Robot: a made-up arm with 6 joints. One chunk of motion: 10 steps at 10 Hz.
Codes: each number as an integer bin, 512 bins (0 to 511) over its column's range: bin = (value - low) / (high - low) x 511, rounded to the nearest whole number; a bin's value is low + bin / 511 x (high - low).
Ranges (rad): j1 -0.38..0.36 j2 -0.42..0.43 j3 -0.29..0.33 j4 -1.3..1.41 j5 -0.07..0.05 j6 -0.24..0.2
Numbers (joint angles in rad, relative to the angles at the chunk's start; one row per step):
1: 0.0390 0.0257 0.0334 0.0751 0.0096 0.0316
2: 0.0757 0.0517 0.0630 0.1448 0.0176 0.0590
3: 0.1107 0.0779 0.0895 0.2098 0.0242 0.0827
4: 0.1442 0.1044 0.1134 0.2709 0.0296 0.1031
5: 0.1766 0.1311 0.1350 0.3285 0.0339 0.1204
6: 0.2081 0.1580 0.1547 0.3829 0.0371 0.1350
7: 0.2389 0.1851 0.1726 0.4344 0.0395 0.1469
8: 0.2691 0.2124 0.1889 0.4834 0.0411 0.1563
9: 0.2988 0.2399 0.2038 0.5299 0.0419 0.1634
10: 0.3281 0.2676 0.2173 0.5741 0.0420 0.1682
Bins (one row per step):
1: 289 268 267 259 339 315
2: 315 284 291 272 373 347
3: 339 299 313 285 401 375
4: 362 315 332 296 424 398
5: 384 331 350 307 442 419
6: 406 347 367 317 456 436
7: 427 364 381 327 466 449
8: 448 380 395 336 473 460
9: 469 397 407 345 477 468
10: 489 413 418 353 477 474

